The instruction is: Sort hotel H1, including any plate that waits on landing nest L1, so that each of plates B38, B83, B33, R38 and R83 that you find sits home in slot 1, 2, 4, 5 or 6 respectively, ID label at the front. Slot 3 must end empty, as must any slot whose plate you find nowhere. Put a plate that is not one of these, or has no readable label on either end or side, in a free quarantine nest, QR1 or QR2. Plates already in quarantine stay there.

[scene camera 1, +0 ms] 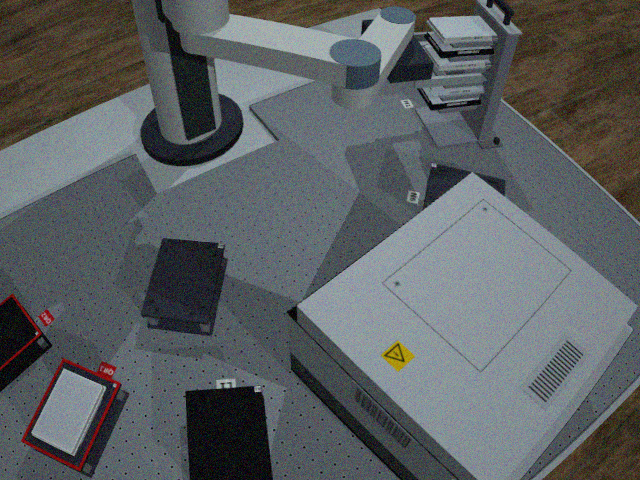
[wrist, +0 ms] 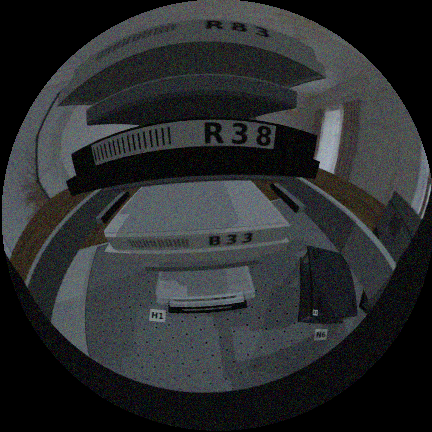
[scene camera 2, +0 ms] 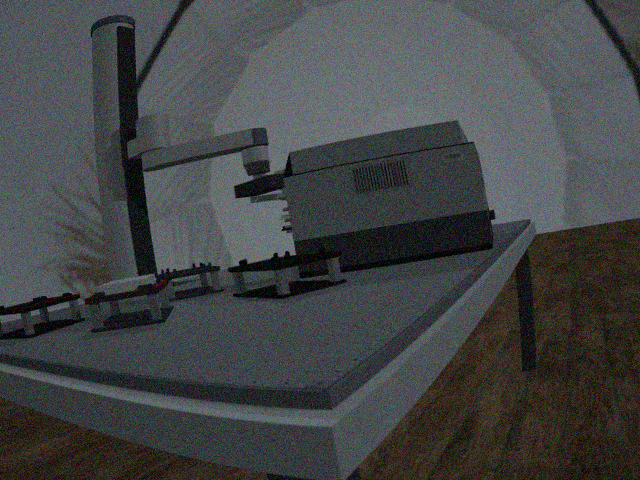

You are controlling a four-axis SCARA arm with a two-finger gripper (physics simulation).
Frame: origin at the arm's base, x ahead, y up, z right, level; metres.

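Where they show: gripper, between the fingertips: [scene camera 1: 462, 55]; arm's base, origin of its link: [scene camera 1: 191, 129].
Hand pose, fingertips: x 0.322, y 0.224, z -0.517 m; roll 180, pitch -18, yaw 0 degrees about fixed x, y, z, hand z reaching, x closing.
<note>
Things, the pixels of their top centre, and the offset from my fingertips. "spot": a spot on its surface instead.
- Hotel H1, centre of its top: [wrist: 204, 51] [scene camera 1: 489, 2] dx +0.018, dy +0.139, dz -0.029 m
- R38, centre of its top: [wrist: 192, 129] [scene camera 1: 460, 39] dx -0.005, dy +0.041, dz +0.013 m
- B33, centre of its top: [wrist: 195, 177] [scene camera 1: 457, 53] dx -0.005, dy +0.005, dz +0.013 m
- black plate, centre of its top: [wrist: 203, 259] [scene camera 1: 449, 91] dx -0.005, dy -0.101, dz +0.013 m
- Landing nest L1, centre of its top: [scene camera 1: 225, 435] [scene camera 2: 280, 253] dx +0.392, dy -0.151, dz +0.778 m
- QR2, a spot on its surface: [scene camera 1: 10, 330] spot: dx +0.032, dy -0.161, dz +1.048 m
- large white instrument, centre of its top: [scene camera 1: 486, 307] [scene camera 2: 391, 143] dx +0.483, dy +0.032, dz +0.417 m
- partly covers nest N6, centre of its top: [scene camera 1: 467, 189] [wrist: 336, 276] dx +0.210, dy -0.155, dz +0.146 m
- dark nest, centre of its top: [scene camera 1: 182, 274] [scene camera 2: 184, 266] dx +0.099, dy -0.151, dz +0.709 m
Hotel H1 [scene camera 1: 498, 85] stands at the back right. In the wrist view its top plate reads R83 [wrist: 237, 29]; below it a black plate reads R38 [wrist: 195, 162], and below that a white plate reads B33 [wrist: 200, 241]. Slot 3 beneath shows no plate. Lower down are a white plate [wrist: 202, 286] and, at the bottom, a black plate [wrist: 207, 307], their labels unreadable. My gripper [wrist: 197, 178] is open, its fingers apart on either side at about B33's height. Landing nest L1 [scene camera 1: 227, 439] [scene camera 2: 284, 264] shows no plate. A white plate [scene camera 1: 68, 410] sits on QR1; QR2 [scene camera 1: 10, 330] shows none.
A large white instrument [scene camera 1: 465, 289] [scene camera 2: 387, 201] stands at the right and partly covers nest N6 [scene camera 1: 439, 183] [wrist: 330, 285]. Another dark nest [scene camera 1: 186, 281] stands in the middle. The arm's column [scene camera 1: 180, 98] [scene camera 2: 111, 155] is at the back left.
</note>
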